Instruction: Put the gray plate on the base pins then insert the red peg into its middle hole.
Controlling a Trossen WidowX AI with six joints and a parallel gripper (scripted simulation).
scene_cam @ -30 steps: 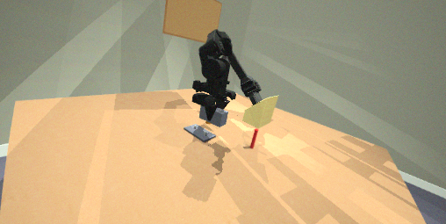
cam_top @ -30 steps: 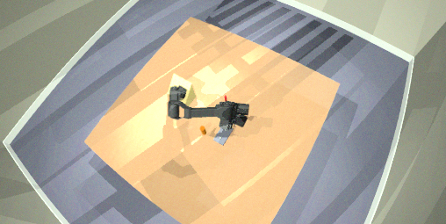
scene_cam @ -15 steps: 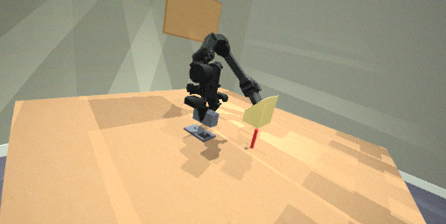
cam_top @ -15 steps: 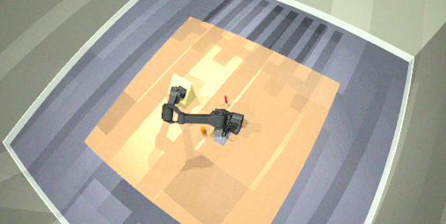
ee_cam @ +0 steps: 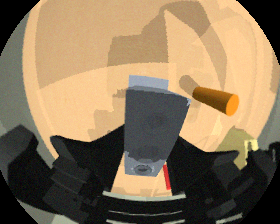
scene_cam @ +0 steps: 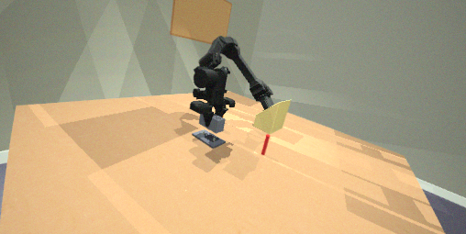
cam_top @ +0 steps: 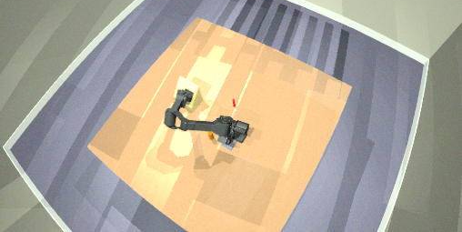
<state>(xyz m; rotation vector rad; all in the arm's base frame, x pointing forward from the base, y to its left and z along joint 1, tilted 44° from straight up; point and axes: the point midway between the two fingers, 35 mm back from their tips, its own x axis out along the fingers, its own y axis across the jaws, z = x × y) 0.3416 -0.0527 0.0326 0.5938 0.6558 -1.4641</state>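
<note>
The gray plate is 3 cm above my gripper tip. Round my gripper tip: red peg: 11 cm behind, 19 cm to the left, 2 cm below; then base: 5 cm below; then orange cylinder: 10 cm behind, 5 cm to the right, 2 cm below.
</note>
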